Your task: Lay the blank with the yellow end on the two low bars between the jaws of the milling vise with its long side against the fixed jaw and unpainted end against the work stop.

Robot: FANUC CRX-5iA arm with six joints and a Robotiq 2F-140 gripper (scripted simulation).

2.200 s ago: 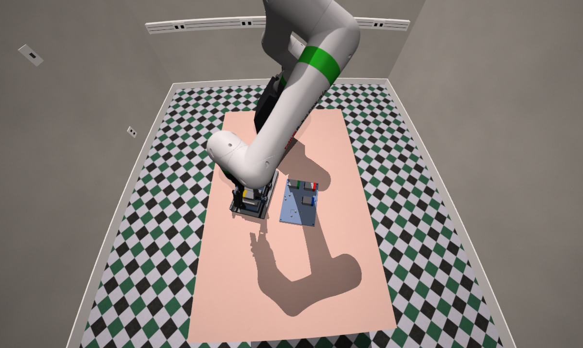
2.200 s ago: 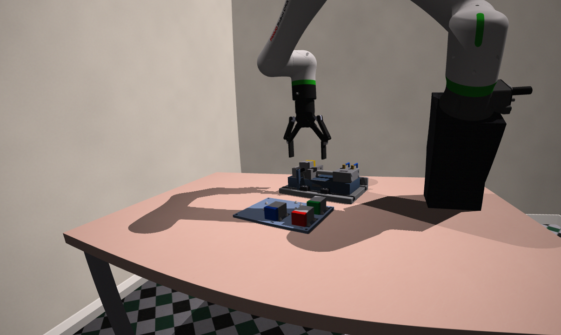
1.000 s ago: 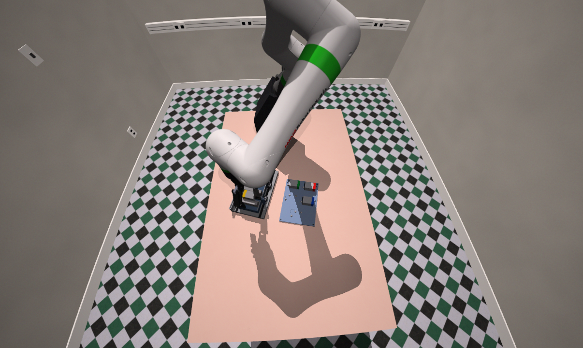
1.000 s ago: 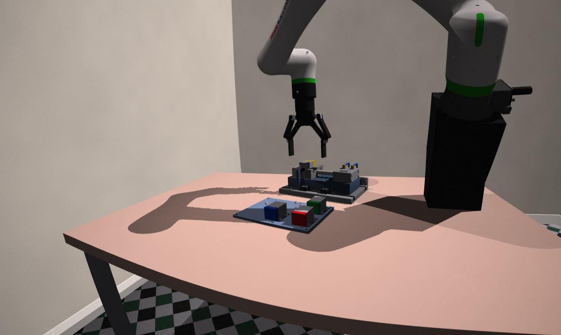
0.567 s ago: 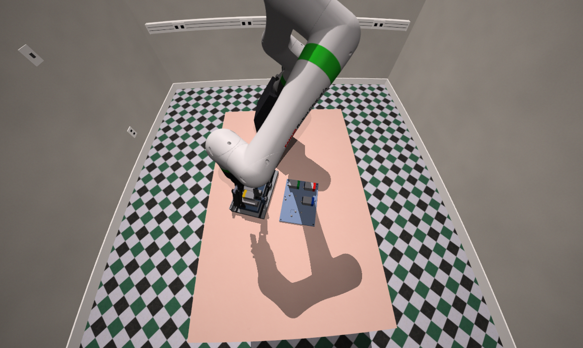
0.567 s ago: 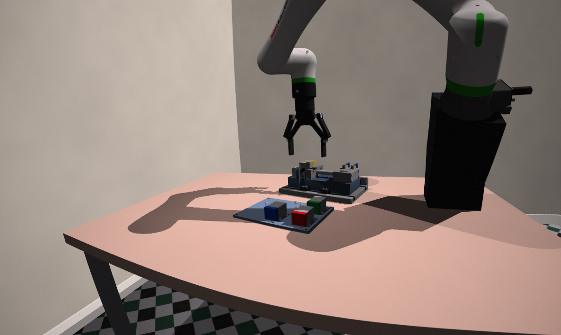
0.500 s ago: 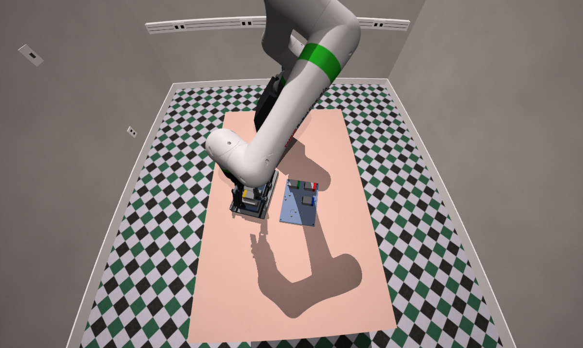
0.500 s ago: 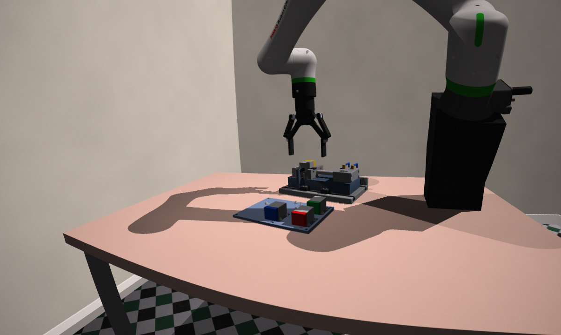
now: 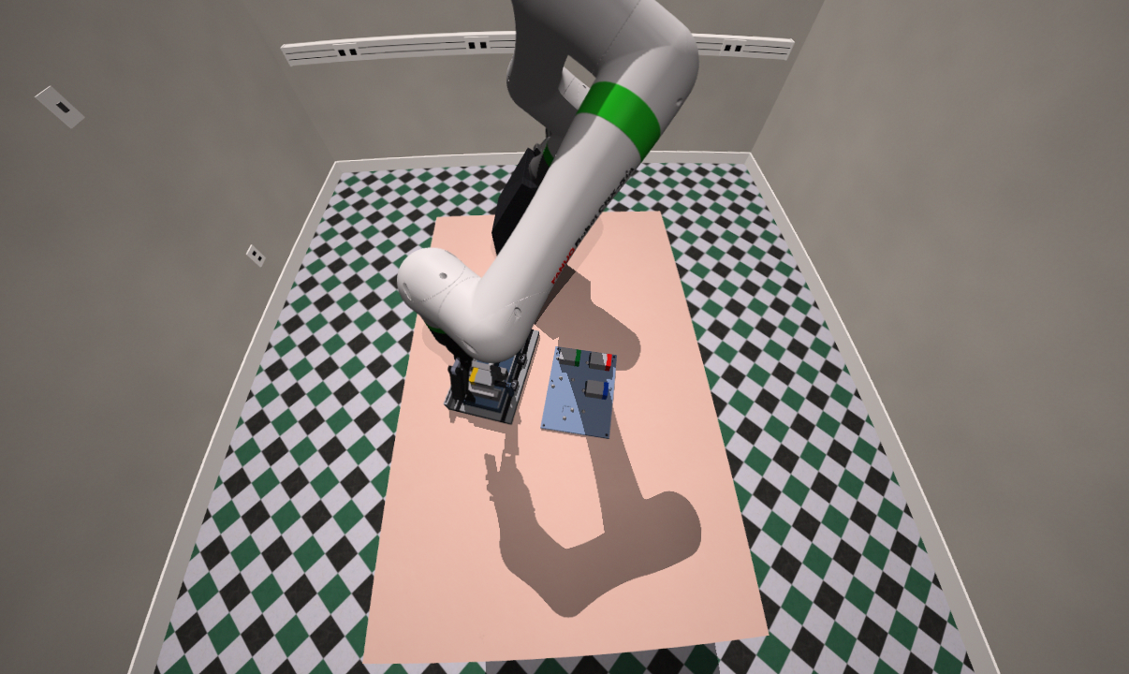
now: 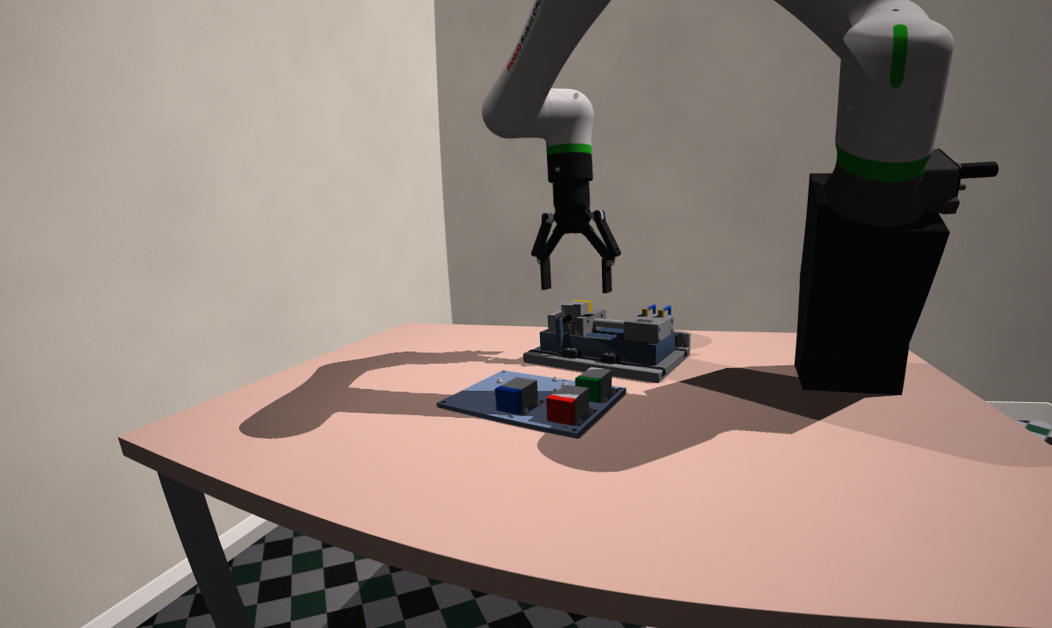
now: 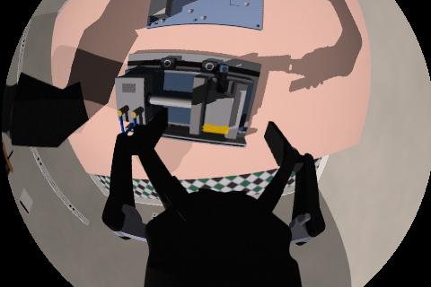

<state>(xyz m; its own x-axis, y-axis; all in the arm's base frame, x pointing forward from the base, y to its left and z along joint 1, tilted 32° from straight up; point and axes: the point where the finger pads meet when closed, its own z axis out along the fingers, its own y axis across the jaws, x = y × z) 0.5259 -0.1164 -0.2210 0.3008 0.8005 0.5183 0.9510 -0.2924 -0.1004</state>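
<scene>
The yellow-ended blank is 5 cm below my hand. Also, from my hand: green-ended blank (24 cm to the left, 13 cm below, 8 cm behind); then fixed jaw (7 cm below, 3 cm ahead, 1 cm to the right); then plate (26 cm to the left, 15 cm below, 2 cm ahead).
</scene>
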